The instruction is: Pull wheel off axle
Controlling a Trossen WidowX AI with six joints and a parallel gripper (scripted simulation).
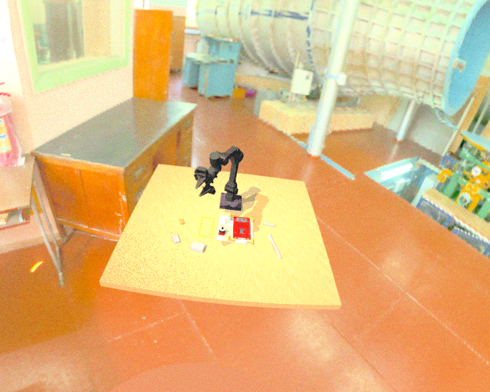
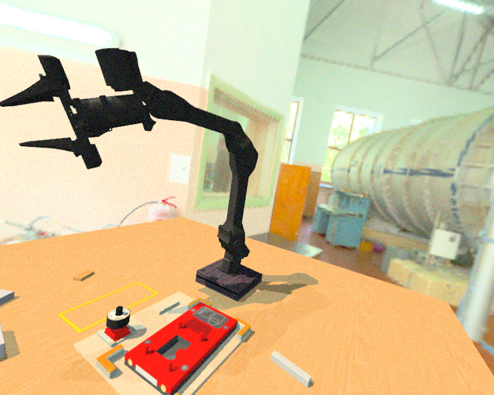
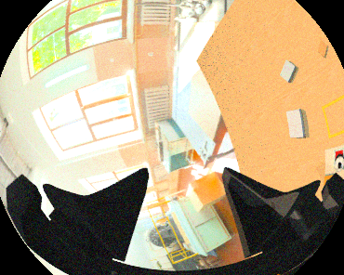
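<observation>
The wheel is 110 mm behind my gripper tip, 150 mm to the left of it and 340 mm below it. Also, from my gripper tip: small brown block 190 mm behind, 110 mm to the right, 370 mm below.
</observation>
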